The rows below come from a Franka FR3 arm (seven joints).
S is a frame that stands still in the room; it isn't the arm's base.
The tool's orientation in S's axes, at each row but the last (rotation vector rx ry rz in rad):
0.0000, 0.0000, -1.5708
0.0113, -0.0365, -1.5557
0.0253, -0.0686, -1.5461
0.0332, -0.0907, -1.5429
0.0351, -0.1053, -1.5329
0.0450, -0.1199, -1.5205
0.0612, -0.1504, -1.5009
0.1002, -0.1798, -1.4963
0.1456, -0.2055, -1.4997
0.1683, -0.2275, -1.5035
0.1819, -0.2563, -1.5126
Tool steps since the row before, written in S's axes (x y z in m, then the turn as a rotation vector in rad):
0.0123, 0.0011, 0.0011, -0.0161, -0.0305, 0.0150
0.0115, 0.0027, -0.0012, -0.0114, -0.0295, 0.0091
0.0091, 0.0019, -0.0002, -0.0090, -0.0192, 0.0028
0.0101, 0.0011, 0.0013, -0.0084, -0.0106, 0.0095
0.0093, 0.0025, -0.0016, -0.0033, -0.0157, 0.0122
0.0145, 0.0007, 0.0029, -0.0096, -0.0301, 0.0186
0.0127, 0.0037, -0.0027, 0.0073, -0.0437, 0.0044
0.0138, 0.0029, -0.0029, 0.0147, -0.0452, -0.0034
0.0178, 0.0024, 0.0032, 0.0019, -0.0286, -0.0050
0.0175, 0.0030, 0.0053, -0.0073, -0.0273, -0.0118
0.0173, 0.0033, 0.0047, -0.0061, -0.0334, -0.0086
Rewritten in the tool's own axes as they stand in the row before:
-0.0011, 0.0123, 0.0011, 0.0305, -0.0161, 0.0150
-0.0026, 0.0115, -0.0015, 0.0295, -0.0116, 0.0090
-0.0017, 0.0091, -0.0007, 0.0191, -0.0093, 0.0028
-0.0008, 0.0102, 0.0005, 0.0107, -0.0079, 0.0098
-0.0023, 0.0092, -0.0023, 0.0161, -0.0028, 0.0118
0.0001, 0.0147, 0.0014, 0.0305, -0.0091, 0.0181
-0.0031, 0.0125, -0.0042, 0.0443, 0.0047, 0.0011
-0.0022, 0.0132, -0.0052, 0.0458, 0.0105, -0.0080
-0.0012, 0.0182, -0.0008, 0.0284, -0.0012, -0.0062
-0.0018, 0.0184, 0.0008, 0.0263, -0.0117, -0.0104
-0.0024, 0.0181, -0.0002, 0.0326, -0.0100, -0.0079

